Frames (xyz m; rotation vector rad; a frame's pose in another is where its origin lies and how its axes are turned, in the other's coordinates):
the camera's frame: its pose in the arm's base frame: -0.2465 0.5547 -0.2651 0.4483 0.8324 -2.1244
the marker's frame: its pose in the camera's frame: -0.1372 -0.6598 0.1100 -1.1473 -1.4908 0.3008
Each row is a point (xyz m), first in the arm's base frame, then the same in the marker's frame.
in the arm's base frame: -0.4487 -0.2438 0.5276
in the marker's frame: 1.0928 -0.3576 -0.3031
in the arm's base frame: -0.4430 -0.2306 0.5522
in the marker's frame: 1.0850 -0.3812 -0.2892
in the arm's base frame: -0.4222 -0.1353 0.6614
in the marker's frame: 1.0162 -0.4858 -0.2132
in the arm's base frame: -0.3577 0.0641 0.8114
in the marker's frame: 0.8797 -0.6244 -0.0442
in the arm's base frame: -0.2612 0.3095 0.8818
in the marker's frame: 0.7156 -0.6796 0.1668
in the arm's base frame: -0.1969 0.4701 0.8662
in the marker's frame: 0.6064 -0.6543 0.2995
